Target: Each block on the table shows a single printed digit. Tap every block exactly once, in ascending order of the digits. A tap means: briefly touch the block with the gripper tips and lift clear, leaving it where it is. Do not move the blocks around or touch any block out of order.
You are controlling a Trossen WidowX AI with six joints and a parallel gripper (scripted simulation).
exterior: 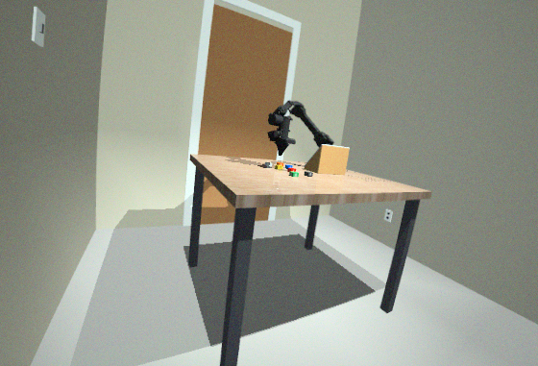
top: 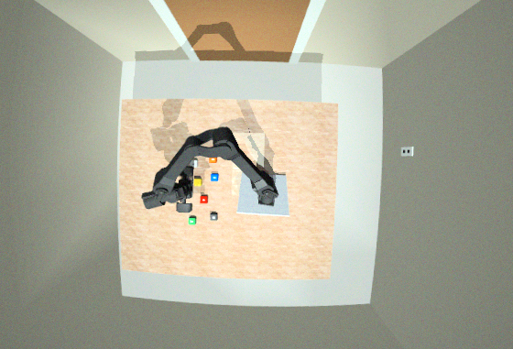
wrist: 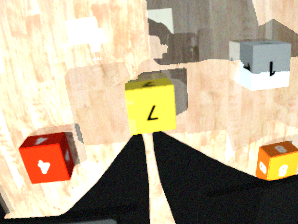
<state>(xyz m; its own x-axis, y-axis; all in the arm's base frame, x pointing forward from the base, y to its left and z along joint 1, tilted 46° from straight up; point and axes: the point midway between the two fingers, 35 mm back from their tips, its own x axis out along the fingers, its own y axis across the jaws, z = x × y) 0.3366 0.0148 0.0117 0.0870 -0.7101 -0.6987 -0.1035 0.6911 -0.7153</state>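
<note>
The yellow block is 1 cm behind my gripper tip, 1 cm to the right of it and 6 cm below it. The rest, counted from my gripper tip: blue block 9 cm behind, 4 cm to the right, 6 cm below; then red block 5 cm behind, 7 cm to the left, 6 cm below; then white block 2 cm ahead, 9 cm to the right, 6 cm below.
</note>
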